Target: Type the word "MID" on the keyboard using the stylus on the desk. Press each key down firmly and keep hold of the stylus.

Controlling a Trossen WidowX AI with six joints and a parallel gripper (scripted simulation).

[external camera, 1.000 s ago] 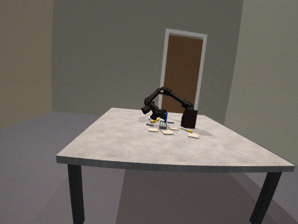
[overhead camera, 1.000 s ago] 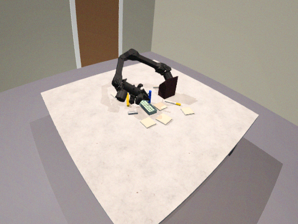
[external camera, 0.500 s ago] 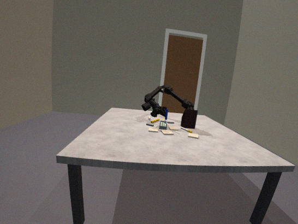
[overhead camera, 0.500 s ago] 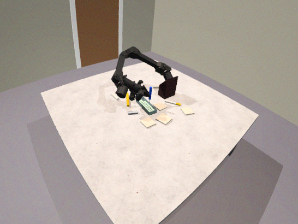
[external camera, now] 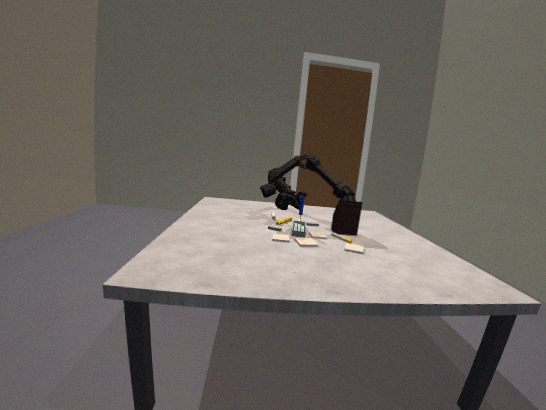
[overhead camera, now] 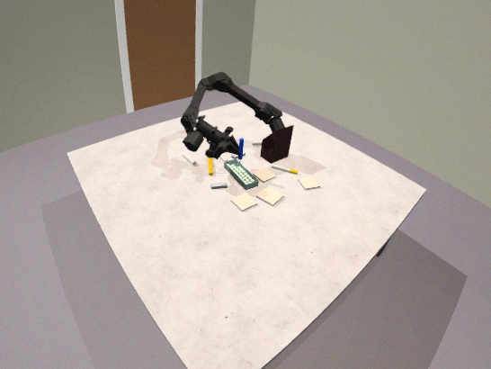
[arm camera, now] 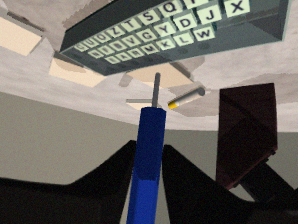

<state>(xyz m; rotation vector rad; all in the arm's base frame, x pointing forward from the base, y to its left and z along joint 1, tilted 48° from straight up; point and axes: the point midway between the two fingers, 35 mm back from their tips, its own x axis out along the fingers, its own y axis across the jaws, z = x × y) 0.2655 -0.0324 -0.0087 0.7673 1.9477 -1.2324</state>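
The grey bar is 120 mm ahead of my gripper tip, 10 mm to the left of it and 100 mm below it. From my gripper tip the other things lie so: blue stylus (10 mm below).
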